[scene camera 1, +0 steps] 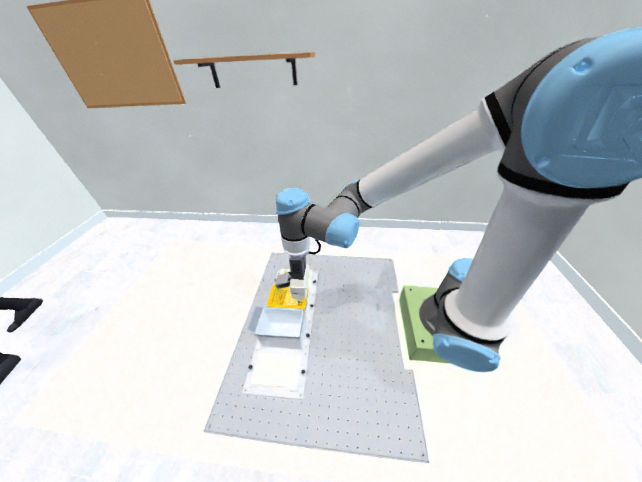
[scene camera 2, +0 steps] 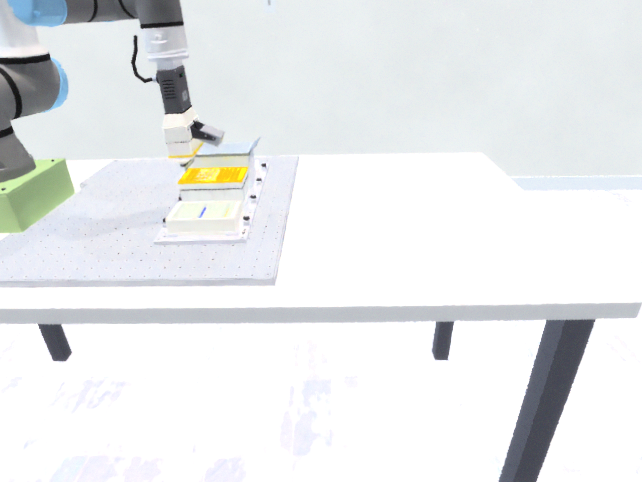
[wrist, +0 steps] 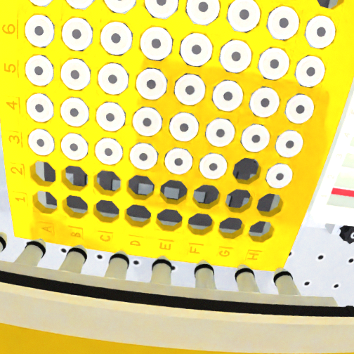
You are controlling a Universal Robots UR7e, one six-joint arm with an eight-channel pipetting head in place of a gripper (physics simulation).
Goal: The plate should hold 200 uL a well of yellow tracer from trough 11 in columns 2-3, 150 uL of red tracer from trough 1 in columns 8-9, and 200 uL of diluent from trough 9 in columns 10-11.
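My pipetting head [scene camera 1: 298, 293] [scene camera 2: 183, 159] [wrist: 162, 270] is low beside the yellow tip rack [scene camera 1: 280, 296] [scene camera 2: 213, 175] [wrist: 142, 192]. Its nozzles are bare, with no tips, and appear below the rack's column 1 edge in the wrist view. Rack columns 1 and 2 are empty holes; column 3 holds tips except at G. Columns 4 to 6 are full, and a hole shows near H8. The trough reservoir [scene camera 2: 202, 227] [wrist: 344, 170] stands beside the rack, with blue and yellow stripes in scene camera 2 and a red one in the wrist view. A pale flat rectangle [scene camera 1: 274, 369] lies at the near end; I cannot tell whether it is the plate.
An open grey-white box [scene camera 1: 278, 339] [scene camera 2: 225, 149] stands on the rack's other side from the reservoir. Black knobs line the white base strip [scene camera 1: 273, 392] [scene camera 2: 199, 240]. The perforated board [scene camera 1: 357, 415] [scene camera 2: 129, 264] lies beneath. The green block [scene camera 1: 414, 316] [scene camera 2: 36, 197] carries the arm's base.
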